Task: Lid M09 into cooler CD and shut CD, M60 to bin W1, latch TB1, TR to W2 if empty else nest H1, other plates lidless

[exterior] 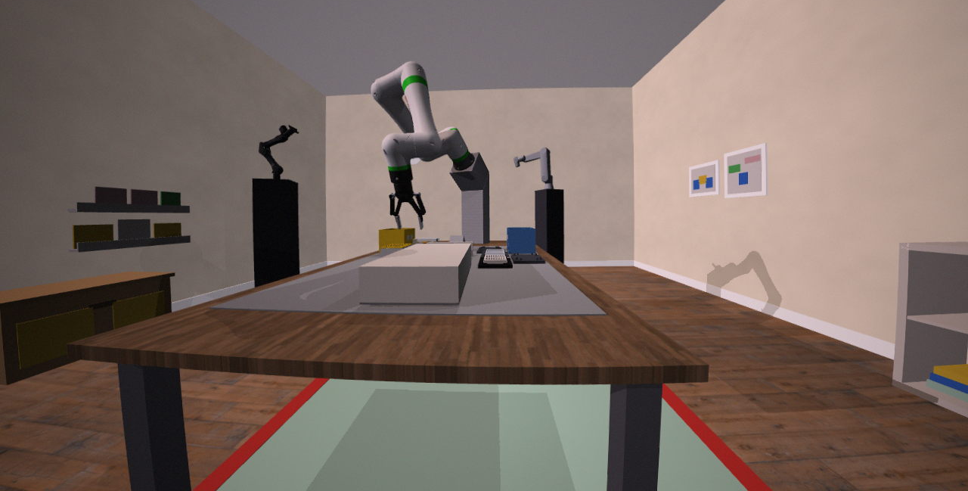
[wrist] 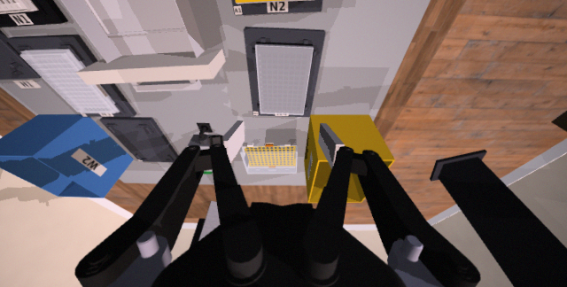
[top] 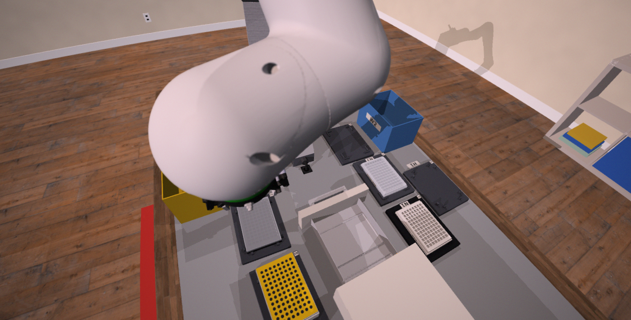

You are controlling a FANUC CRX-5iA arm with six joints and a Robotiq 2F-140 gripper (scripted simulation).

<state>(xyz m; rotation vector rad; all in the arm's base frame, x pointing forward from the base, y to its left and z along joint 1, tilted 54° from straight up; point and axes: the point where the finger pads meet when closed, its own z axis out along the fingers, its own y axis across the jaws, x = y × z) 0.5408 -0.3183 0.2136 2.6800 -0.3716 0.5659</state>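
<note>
My gripper is now 130 mm above the lid. From my hand the other things lie so: yellow tip rack TR: 160 mm ahead, 100 mm below, 70 mm to the right; then nest N4: 140 mm below; then nest N2: 170 mm ahead, 140 mm below, 70 mm to the right.
</note>
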